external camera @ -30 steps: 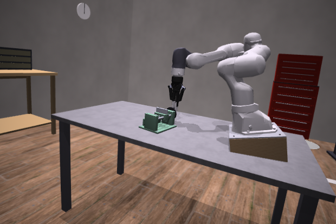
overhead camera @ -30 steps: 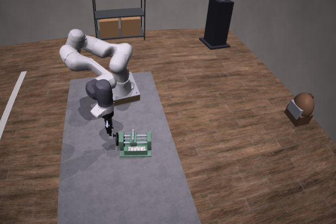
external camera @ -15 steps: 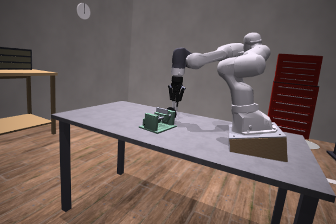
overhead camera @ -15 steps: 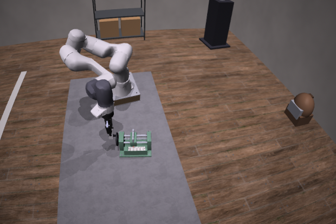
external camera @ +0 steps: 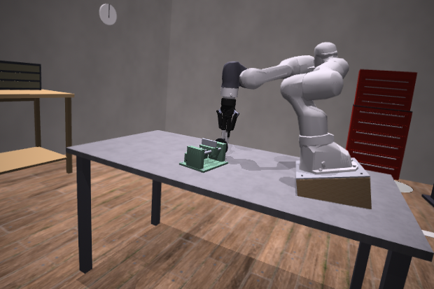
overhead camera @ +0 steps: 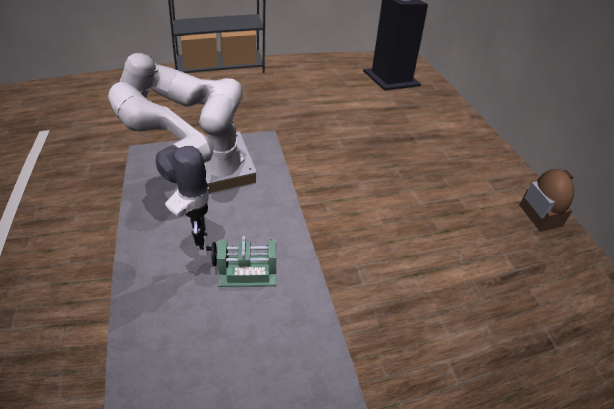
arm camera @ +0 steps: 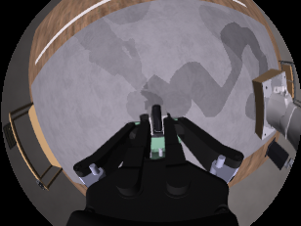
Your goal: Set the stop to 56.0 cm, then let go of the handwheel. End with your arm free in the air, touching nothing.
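The stop carriage is 130 mm to the left of my hand, 50 mm ahead of it and 30 mm below it. The rest, counted from my hand: black handwheel (20 mm to the left, 20 mm below, 10 mm ahead).
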